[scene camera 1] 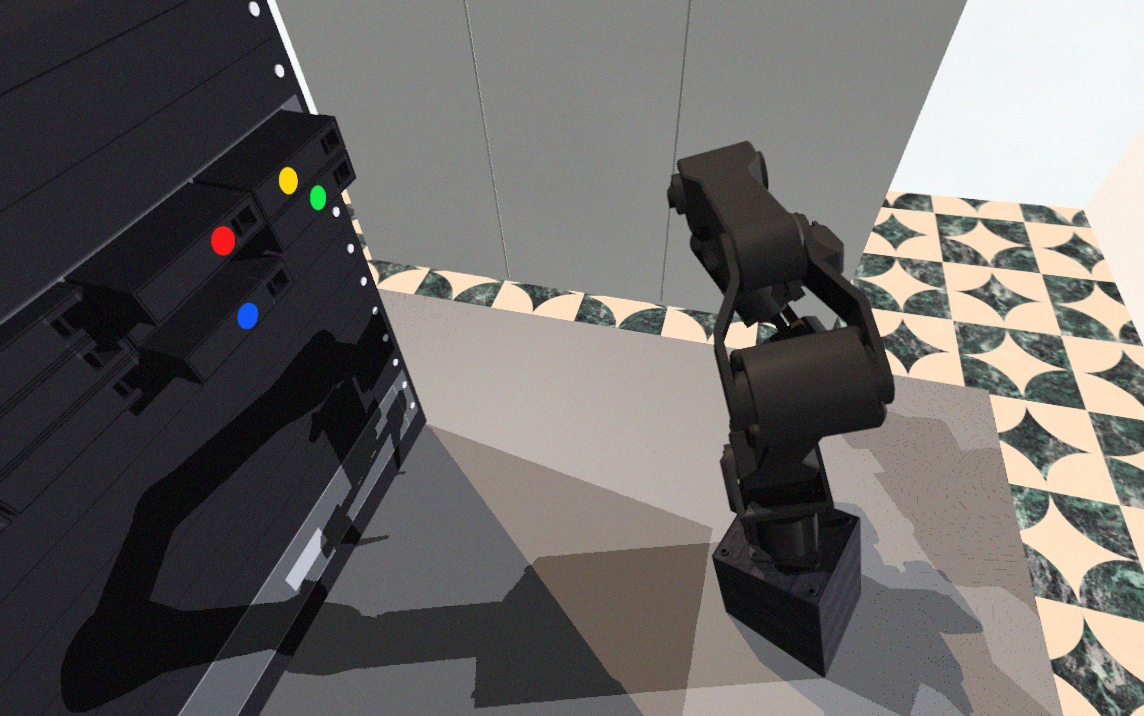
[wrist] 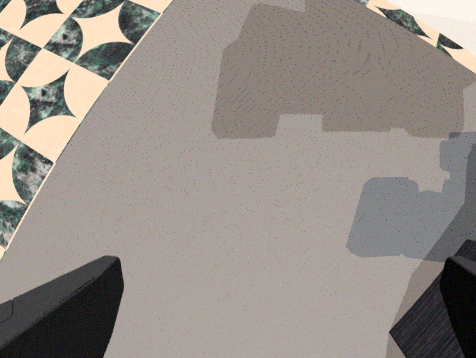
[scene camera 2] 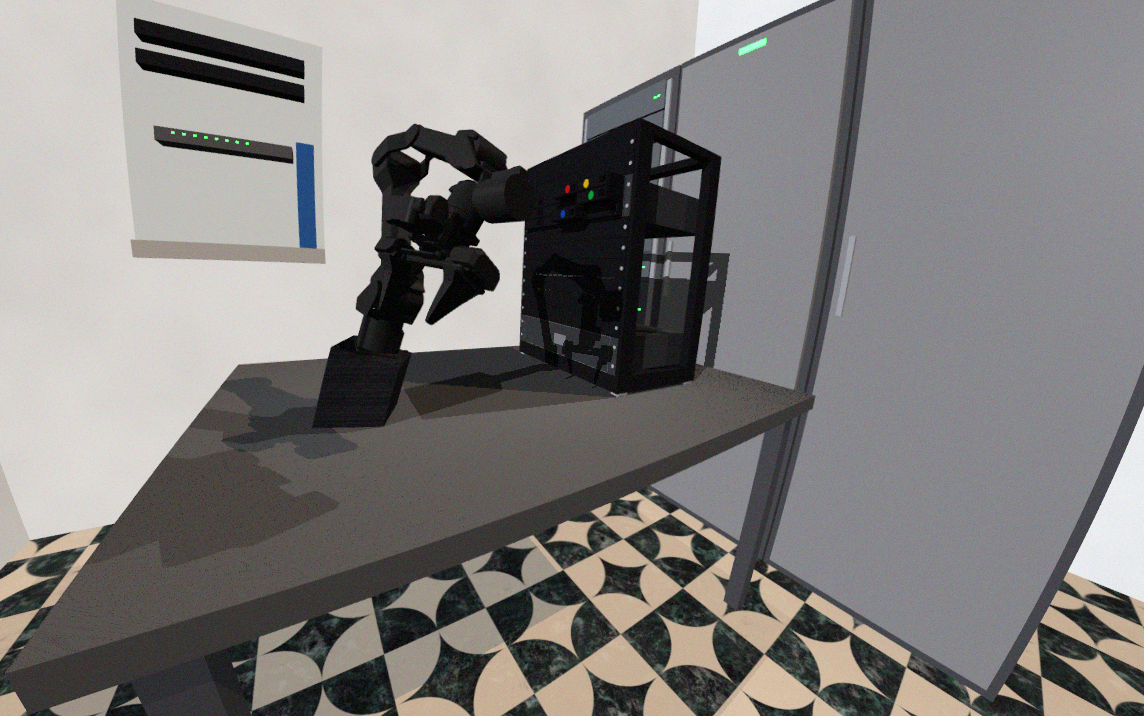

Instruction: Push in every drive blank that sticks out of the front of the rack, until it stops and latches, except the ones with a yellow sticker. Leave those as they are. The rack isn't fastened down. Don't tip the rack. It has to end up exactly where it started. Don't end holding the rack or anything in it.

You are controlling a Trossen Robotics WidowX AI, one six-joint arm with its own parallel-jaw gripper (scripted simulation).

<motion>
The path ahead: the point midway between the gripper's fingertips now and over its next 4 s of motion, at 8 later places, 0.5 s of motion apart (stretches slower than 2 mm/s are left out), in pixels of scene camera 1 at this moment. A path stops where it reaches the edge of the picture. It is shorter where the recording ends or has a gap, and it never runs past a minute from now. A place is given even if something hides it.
My gripper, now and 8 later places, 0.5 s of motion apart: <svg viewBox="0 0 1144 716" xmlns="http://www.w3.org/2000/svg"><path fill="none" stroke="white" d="M794 347L766 330L724 311L668 294L606 283L543 279L486 276L439 276L405 272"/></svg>
</motion>
